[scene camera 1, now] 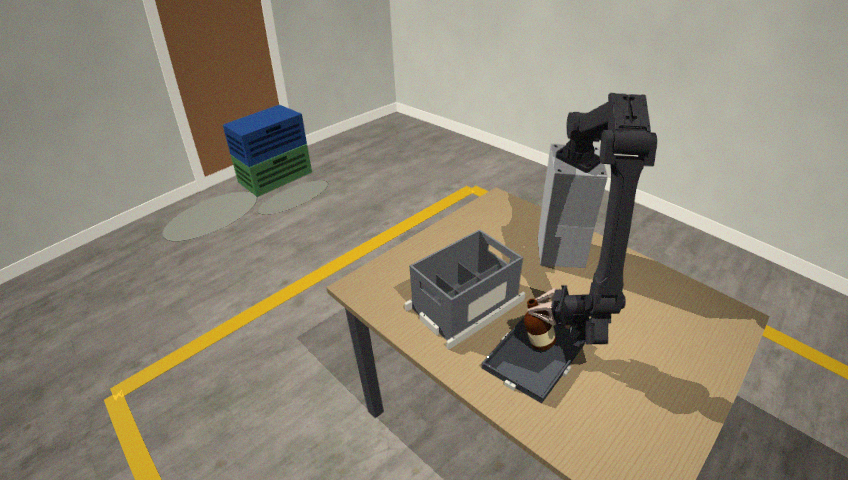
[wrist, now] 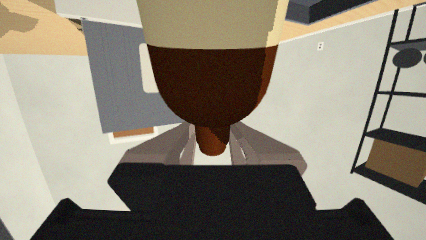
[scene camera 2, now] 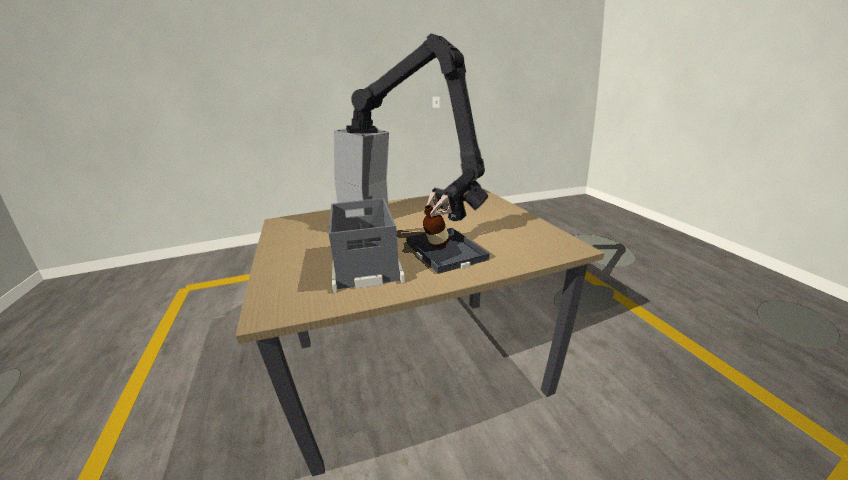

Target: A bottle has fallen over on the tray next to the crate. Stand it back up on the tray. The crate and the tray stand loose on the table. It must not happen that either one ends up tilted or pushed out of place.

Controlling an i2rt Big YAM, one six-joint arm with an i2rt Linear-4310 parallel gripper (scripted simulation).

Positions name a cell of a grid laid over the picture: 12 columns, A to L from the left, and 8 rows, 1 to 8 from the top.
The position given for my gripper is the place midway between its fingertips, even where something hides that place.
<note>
I see my gripper (scene camera 1: H6), a brown bottle (scene camera 1: H6), a dark tray (scene camera 1: H7) and a grey crate (scene camera 1: G5).
The brown bottle shows as well in the wrist view (wrist: F3) and in scene camera 2 (scene camera 2: G4). The dark tray also shows in scene camera 2 (scene camera 2: G5). The grey crate also shows in the wrist view (wrist: D3) and in scene camera 2 (scene camera 2: F5).
</note>
